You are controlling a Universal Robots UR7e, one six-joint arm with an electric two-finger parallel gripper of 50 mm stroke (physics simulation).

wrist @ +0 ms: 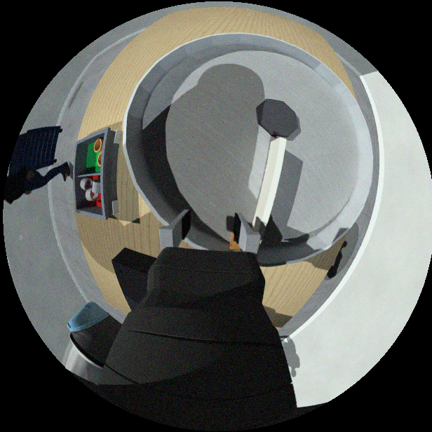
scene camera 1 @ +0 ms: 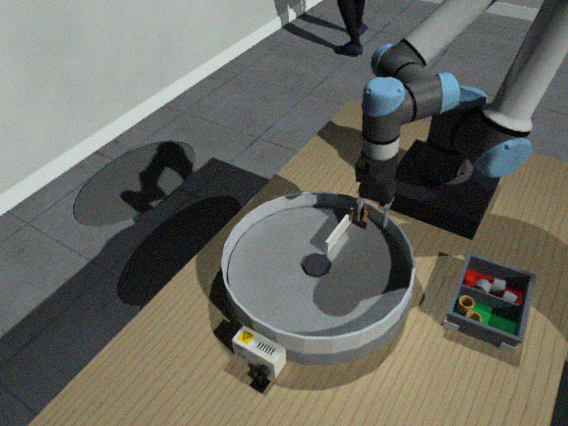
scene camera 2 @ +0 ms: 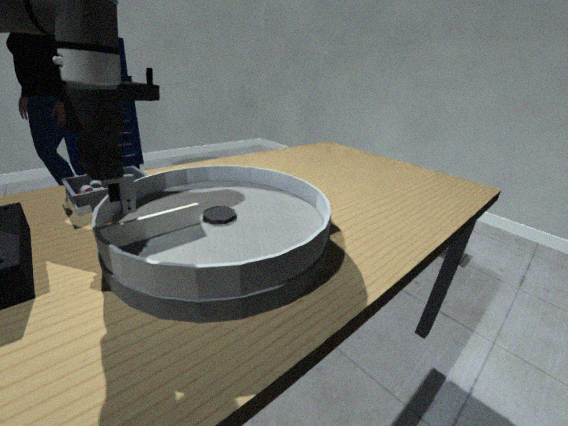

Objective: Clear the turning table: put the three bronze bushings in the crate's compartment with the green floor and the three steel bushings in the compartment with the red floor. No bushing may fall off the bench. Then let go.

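Frame: origin at the arm's base, x right, y ahead, z up, level; metres.
Seen in the pictures: gripper, fingertip midpoint: [scene camera 1: 372, 221] [scene camera 2: 122, 206]; arm's base at its link origin: [scene camera 1: 443, 166].
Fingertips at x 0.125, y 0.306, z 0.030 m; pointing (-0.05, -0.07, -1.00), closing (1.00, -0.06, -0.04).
Observation:
Pixels of each thing's top centre, then the offset from my fingertips to it. "spot": a spot on its surface instead. Level surfaces: height alone.
- turning table at its top centre: [scene camera 2: 219, 212] [scene camera 1: 317, 263] dy +0.141, dx +0.087, dz -0.032 m
- bronze bushing at its top centre: [scene camera 1: 360, 210] dy -0.037, dx +0.038, dz -0.009 m
- crate at its top centre: [scene camera 1: 492, 293] [scene camera 2: 107, 178] dy +0.078, dx -0.288, dz -0.043 m
- green floor at its surface level: dz -0.087 m
- white bar at a spot on its surface: [scene camera 2: 167, 211] [scene camera 1: 338, 227] spot: dy +0.045, dx +0.070, dz -0.001 m
- dark hub at its top centre: [scene camera 2: 219, 212] [scene camera 1: 317, 263] dy +0.141, dx +0.087, dz -0.032 m
- white box with a warning label, surface spot: [scene camera 1: 259, 350] spot: dy +0.383, dx +0.120, dz -0.035 m
My gripper [scene camera 1: 373, 218] [wrist: 211, 220] is open and empty, low inside the rim of the turning table [scene camera 1: 280, 290] [scene camera 2: 275, 230] [wrist: 320, 85], on the side near the robot base. One bronze bushing [scene camera 1: 365, 216] [wrist: 233, 242] is on the turning table beside the white bar, partly hidden by a finger; it is not between the fingers. The crate [scene camera 1: 527, 305] [wrist: 105, 200] holds two bronze bushings [scene camera 1: 466, 303] [wrist: 98, 145] on the green floor [scene camera 1: 501, 320] and three steel bushings [scene camera 1: 498, 285] [wrist: 86, 183] on the red floor [scene camera 1: 475, 275].
The white bar [scene camera 1: 339, 234] [scene camera 2: 167, 211] [wrist: 270, 185] stands from near the dark hub [scene camera 1: 316, 265] [scene camera 2: 220, 215] [wrist: 278, 119] towards the rim. A white box with a warning label [scene camera 1: 259, 350] stands outside the rim. The black robot base [scene camera 1: 440, 210] is beside the turning table.

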